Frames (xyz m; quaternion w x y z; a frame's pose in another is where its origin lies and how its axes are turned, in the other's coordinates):
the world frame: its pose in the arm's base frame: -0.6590 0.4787 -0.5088 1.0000 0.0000 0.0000 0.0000
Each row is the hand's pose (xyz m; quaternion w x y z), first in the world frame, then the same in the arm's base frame.
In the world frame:
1: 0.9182 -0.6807 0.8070 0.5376 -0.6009 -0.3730 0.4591
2: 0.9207 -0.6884 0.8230 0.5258 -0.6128 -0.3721 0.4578
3: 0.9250 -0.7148 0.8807 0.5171 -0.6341 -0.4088 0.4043
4: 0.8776 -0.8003 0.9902 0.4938 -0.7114 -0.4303 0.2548
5: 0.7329 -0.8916 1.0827 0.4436 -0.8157 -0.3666 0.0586
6: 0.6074 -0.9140 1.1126 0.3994 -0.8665 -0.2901 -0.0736
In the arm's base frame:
1: 0.2592 -0.2020 0.2982 0.5376 -0.6009 -0.3730 0.4591
2: 0.2617 -0.2097 0.3142 0.5258 -0.6128 -0.3721 0.4578
3: 0.2660 -0.2361 0.3719 0.5171 -0.6341 -0.4088 0.4043
4: 0.2186 -0.3216 0.4814 0.4938 -0.7114 -0.4303 0.2548
5: 0.0739 -0.4129 0.5739 0.4436 -0.8157 -0.3666 0.0586
6: -0.0516 -0.4353 0.6038 0.3994 -0.8665 -0.2901 -0.0736

